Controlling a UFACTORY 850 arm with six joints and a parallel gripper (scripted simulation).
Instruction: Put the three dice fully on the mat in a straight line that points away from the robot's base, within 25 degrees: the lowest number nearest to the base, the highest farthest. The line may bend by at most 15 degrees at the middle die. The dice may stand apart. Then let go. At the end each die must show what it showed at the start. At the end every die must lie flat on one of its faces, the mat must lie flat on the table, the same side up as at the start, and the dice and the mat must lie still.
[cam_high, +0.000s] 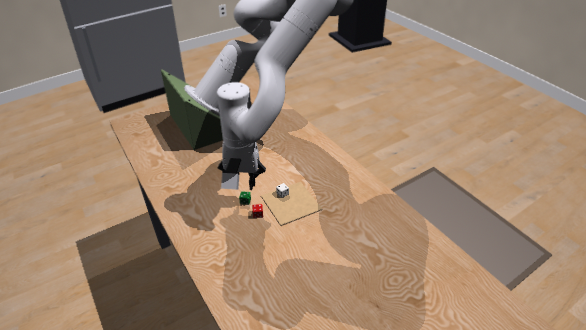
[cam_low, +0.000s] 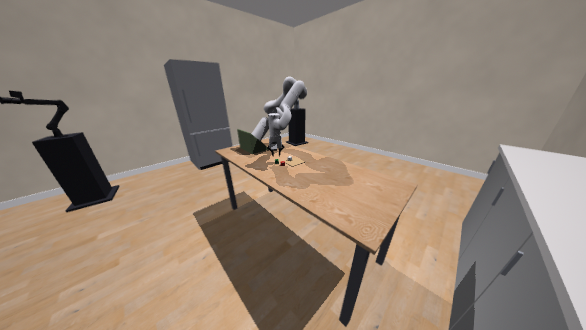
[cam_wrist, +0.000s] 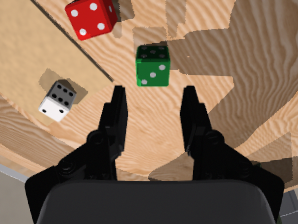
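Right now the green die is 60 mm below my hand. From my hand the other things lie so: tan mat: 120 mm to the left, 80 mm below, 70 mm ahead; red die: 70 mm ahead, 60 mm below, 10 mm to the left; white die: 120 mm to the left, 60 mm below, 20 mm ahead.
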